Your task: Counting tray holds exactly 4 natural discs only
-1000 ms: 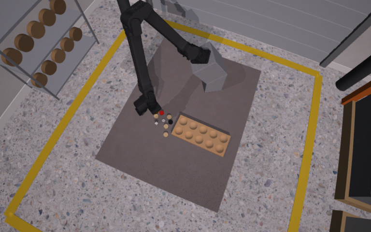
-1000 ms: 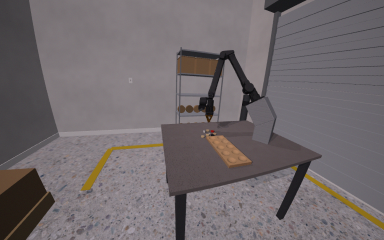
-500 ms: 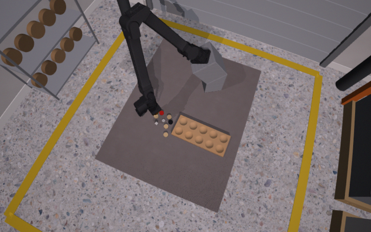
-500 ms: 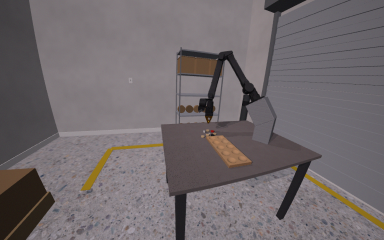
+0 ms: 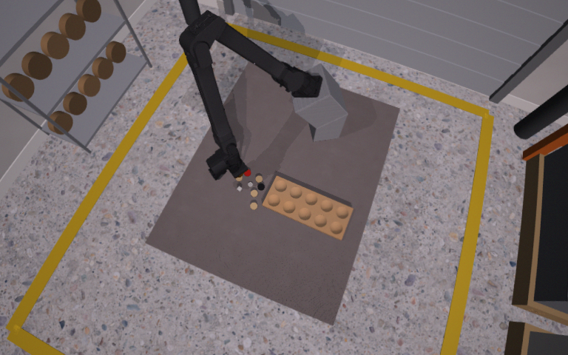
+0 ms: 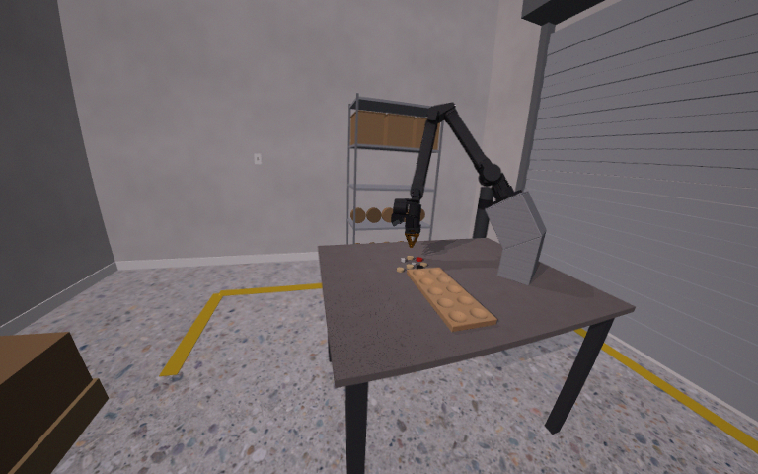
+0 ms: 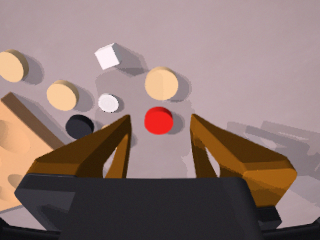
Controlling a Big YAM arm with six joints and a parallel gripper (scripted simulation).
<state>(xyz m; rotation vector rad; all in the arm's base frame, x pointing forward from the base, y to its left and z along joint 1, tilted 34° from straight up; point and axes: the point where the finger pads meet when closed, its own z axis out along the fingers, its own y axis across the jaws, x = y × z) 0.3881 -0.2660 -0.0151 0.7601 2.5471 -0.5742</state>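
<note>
My hand is 70 mm above the red piece, 30 mm to the right of it and 30 mm past it. Round my hand: white cube (70 mm below, 50 mm ahead, 20 mm to the left); white disc (70 mm below, 60 mm to the left, 20 mm ahead); black piece (110 mm to the left, 70 mm below, 20 mm ahead).
</note>
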